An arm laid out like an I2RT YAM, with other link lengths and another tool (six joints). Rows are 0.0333 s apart.
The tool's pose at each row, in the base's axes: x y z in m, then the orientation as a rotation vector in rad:
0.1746 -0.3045 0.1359 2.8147 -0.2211 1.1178
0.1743 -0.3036 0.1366 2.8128 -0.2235 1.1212
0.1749 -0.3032 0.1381 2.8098 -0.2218 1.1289
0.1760 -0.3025 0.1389 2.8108 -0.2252 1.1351
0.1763 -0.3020 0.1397 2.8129 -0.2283 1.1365
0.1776 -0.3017 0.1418 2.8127 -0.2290 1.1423
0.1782 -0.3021 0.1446 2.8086 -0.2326 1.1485
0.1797 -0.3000 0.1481 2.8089 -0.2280 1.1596
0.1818 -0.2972 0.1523 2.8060 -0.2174 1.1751
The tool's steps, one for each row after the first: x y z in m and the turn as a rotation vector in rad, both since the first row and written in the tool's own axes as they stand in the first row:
0.0002 -0.0008 -0.0008 -0.0008 0.0025 0.0016
0.0016 -0.0012 -0.0016 -0.0001 0.0079 0.0009
0.0029 -0.0021 -0.0015 0.0025 0.0111 0.0044
0.0036 -0.0026 -0.0020 0.0043 0.0111 0.0072
0.0059 -0.0030 -0.0027 0.0062 0.0145 0.0085
0.0083 -0.0026 -0.0042 0.0044 0.0193 0.0107
0.0116 -0.0048 -0.0061 0.0098 0.0258 0.0097
0.0158 -0.0077 -0.0081 0.0152 0.0360 0.0049

